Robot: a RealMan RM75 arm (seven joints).
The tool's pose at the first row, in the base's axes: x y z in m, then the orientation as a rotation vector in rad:
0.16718 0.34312 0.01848 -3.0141 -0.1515 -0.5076
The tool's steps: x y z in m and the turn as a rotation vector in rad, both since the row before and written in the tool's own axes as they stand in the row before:
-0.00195 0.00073 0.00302 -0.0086 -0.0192 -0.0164
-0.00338 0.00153 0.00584 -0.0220 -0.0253 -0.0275
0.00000 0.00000 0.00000 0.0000 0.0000 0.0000
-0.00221 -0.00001 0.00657 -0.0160 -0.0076 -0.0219
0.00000 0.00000 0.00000 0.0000 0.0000 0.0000
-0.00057 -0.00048 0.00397 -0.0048 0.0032 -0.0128
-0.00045 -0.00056 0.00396 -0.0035 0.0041 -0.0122
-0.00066 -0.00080 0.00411 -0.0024 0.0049 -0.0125
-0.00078 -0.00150 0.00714 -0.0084 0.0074 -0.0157
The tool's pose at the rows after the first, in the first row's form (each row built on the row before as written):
0.16640 0.34252 0.01495 -3.0293 -0.1759 -0.4821
0.16518 0.34116 0.00828 -3.0594 -0.2154 -0.4509
0.16518 0.34116 0.00828 -3.0594 -0.2154 -0.4509
0.16495 0.34128 0.00135 -3.0777 -0.2470 -0.4444
0.16495 0.34128 0.00135 -3.0777 -0.2470 -0.4444
0.16544 0.34184 -0.00262 -3.0815 -0.2661 -0.4510
0.16604 0.34248 -0.00655 -3.0837 -0.2845 -0.4586
0.16646 0.34330 -0.01069 -3.0844 -0.3035 -0.4671
0.16753 0.34488 -0.01777 3.0848 0.3262 0.4806

